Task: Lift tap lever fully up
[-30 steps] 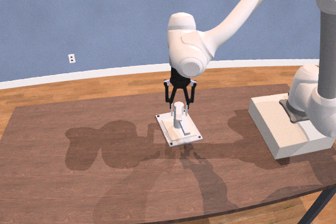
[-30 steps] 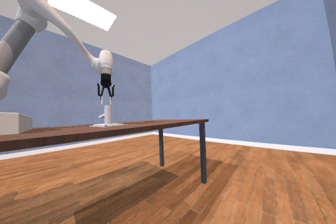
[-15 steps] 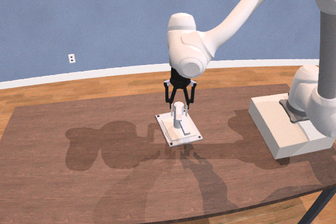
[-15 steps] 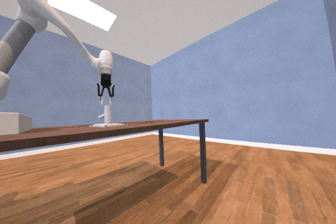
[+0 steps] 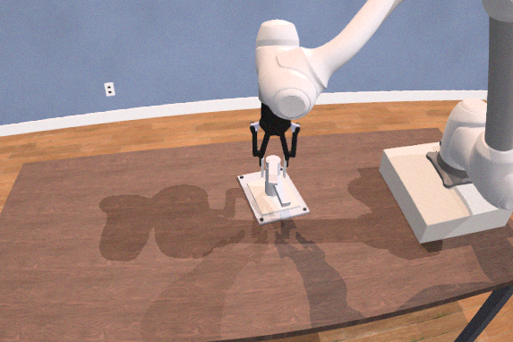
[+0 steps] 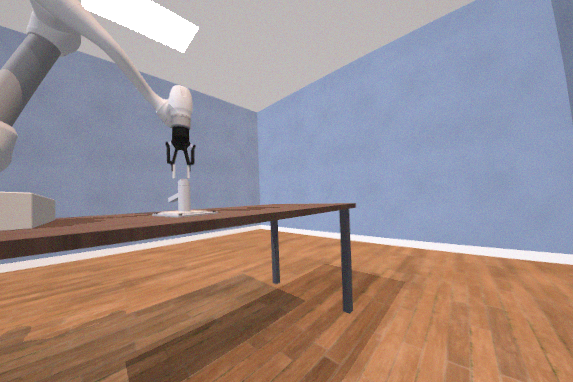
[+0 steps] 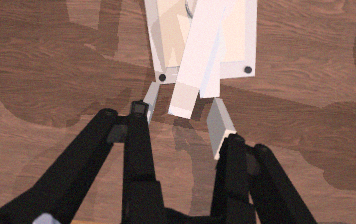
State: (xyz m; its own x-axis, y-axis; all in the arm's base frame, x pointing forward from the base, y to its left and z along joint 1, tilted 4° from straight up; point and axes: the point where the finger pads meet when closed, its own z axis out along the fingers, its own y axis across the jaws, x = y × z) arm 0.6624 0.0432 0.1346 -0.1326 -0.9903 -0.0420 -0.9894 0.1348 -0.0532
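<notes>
My hand is 5 cm above the lever, 4 cm to the left of it and 1 cm past it. From my hand the other things lie so: tap 10 cm below, 7 cm to the right, 1 cm behind.
</notes>
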